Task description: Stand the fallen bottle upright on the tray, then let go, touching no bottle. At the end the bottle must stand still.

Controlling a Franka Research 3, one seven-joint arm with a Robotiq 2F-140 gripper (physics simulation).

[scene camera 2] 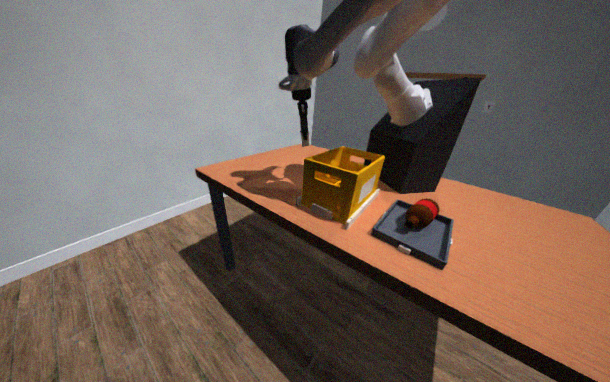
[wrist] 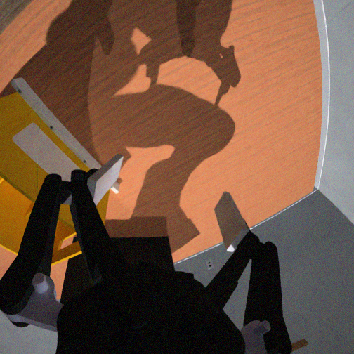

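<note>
A brown bottle (scene camera 2: pixel 421 213) with a red band lies on its side in the dark grey tray (scene camera 2: pixel 425 246), its neck toward the table's front edge. Neither the bottle nor the tray shows in the wrist view. My gripper (scene camera 2: pixel 305 144) (wrist: pixel 171 184) is open, with its fingers wide apart and nothing between them. It points down above the far left part of the table, beyond the yellow crate and well away from the bottle.
A yellow crate (scene camera 2: pixel 327 192) (wrist: pixel 15 145) stands on the table (scene camera 2: pixel 520 260) (wrist: pixel 280 135), between my gripper and the tray, with white strips along its base. The black robot pedestal (scene camera 2: pixel 407 165) stands behind the crate and tray. Walls rise beyond the table.
</note>
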